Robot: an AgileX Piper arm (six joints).
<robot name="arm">
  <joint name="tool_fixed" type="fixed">
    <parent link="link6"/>
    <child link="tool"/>
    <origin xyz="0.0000 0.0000 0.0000" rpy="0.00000 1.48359 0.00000"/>
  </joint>
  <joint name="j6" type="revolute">
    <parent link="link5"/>
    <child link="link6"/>
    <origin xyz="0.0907 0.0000 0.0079"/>
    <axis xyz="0.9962 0 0.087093"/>
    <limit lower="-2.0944" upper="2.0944"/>
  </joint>
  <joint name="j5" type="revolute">
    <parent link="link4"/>
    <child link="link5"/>
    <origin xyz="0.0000 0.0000 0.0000"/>
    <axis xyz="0 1 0"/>
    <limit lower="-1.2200" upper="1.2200"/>
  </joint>
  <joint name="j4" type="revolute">
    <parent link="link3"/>
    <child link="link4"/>
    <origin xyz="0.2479 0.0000 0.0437"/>
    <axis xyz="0.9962 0 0.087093"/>
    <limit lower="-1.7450" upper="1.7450"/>
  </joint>
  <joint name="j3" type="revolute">
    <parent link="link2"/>
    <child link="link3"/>
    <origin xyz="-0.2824 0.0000 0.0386"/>
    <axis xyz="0 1 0"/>
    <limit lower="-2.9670" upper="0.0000"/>
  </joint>
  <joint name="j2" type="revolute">
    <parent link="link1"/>
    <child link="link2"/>
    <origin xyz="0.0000 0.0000 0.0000"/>
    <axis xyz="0 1 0"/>
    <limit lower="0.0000" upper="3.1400"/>
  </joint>
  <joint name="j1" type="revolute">
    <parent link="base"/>
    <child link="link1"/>
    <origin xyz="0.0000 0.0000 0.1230"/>
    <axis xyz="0 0 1"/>
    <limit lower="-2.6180" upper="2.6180"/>
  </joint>
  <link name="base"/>
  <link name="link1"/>
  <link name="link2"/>
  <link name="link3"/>
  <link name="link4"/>
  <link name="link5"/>
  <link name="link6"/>
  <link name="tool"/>
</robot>
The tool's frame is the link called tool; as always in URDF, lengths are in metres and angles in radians.
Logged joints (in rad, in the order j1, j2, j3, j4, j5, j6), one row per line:
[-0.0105 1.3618 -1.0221 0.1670 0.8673 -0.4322]
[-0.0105 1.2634 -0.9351 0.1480 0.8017 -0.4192]
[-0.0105 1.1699 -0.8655 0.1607 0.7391 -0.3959]
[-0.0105 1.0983 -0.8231 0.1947 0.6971 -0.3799]
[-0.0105 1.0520 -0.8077 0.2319 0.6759 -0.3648]
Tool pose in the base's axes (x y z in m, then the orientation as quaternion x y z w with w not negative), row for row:
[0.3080 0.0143 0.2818 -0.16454 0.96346 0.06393 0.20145]
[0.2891 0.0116 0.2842 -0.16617 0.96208 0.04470 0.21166]
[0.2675 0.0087 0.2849 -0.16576 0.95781 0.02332 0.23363]
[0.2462 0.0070 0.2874 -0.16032 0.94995 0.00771 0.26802]
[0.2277 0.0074 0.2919 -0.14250 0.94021 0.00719 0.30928]
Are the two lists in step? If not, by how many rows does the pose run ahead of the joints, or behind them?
The pose runs 2 rows behind the joints: the pose in row i belongs to the joints in row i - 2.
